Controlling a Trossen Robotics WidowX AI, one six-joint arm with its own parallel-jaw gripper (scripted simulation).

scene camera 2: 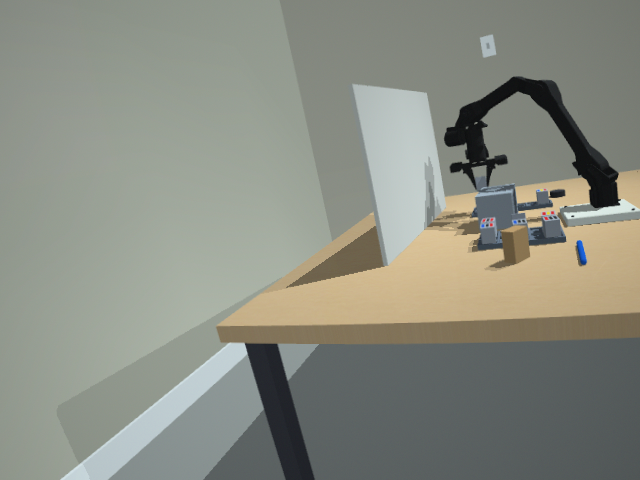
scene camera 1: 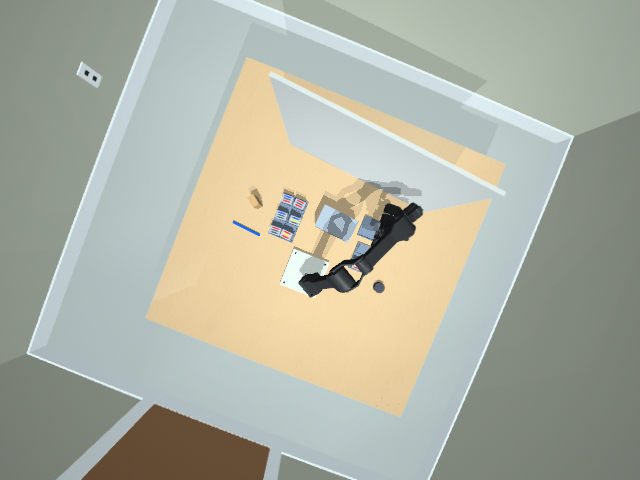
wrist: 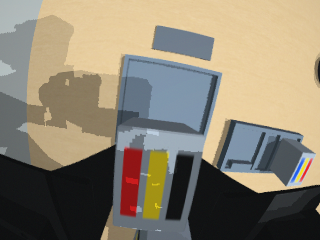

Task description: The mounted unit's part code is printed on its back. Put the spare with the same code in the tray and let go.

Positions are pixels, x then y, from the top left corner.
Labels:
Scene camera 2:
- gripper: 482, 188
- mounted unit: 500, 202
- tall white panel: 397, 139
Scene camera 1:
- mounted unit: 330, 220
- tall white panel: 313, 124
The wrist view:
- gripper: 154, 152
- grey-blue tray: 155, 89

